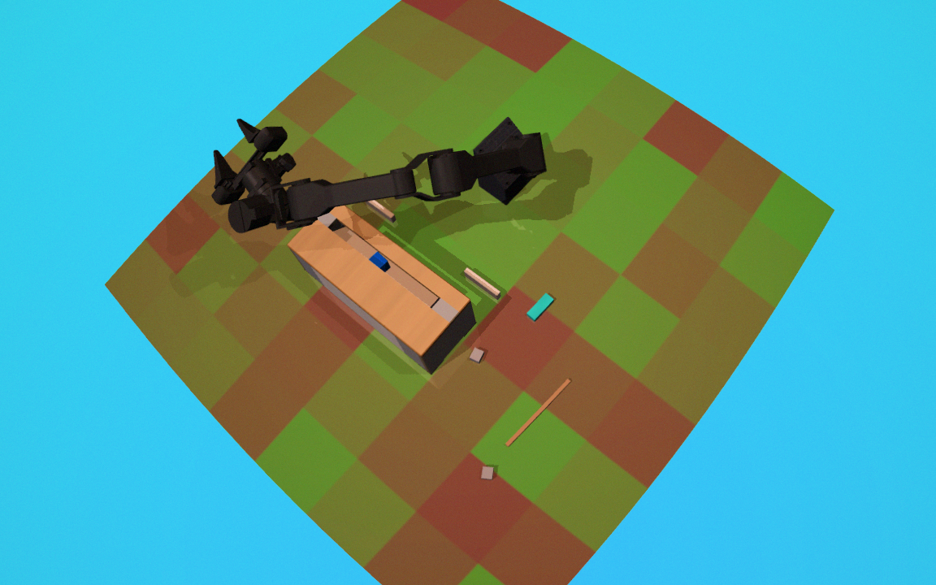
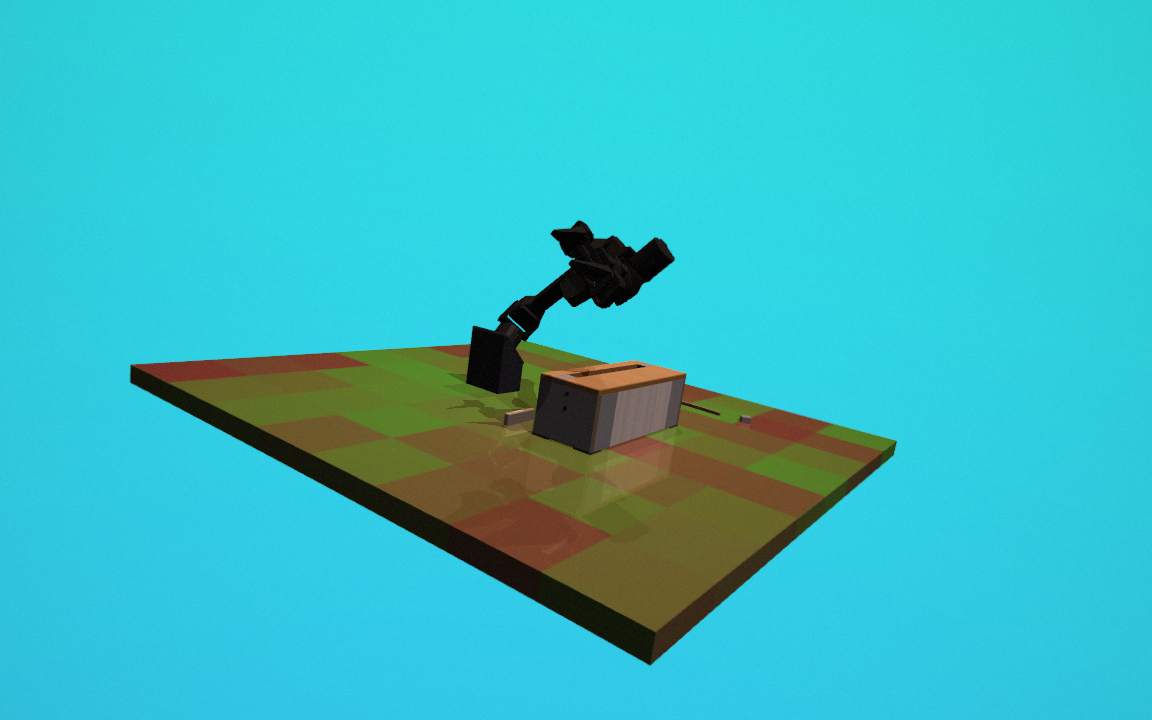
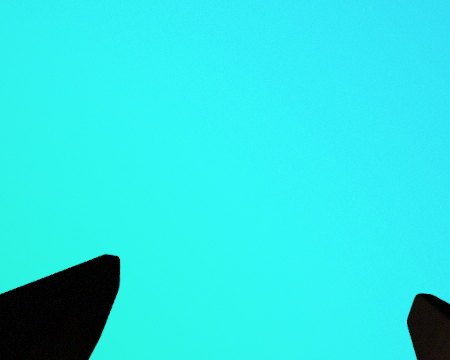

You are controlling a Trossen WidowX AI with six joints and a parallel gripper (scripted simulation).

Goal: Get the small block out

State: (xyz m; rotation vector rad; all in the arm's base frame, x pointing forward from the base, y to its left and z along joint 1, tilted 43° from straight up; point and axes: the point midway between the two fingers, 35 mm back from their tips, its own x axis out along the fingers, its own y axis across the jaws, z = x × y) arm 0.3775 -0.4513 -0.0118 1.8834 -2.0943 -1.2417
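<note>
Right now the box is 32 cm below my gripper tip, 31 cm to the left of it and 4 cm behind it. Also, from my gripper tip: blue block (30 cm below, 29 cm to the left, 3 cm behind); thin orange rod (72 cm to the left, 38 cm below, 1 cm ahead).
</note>
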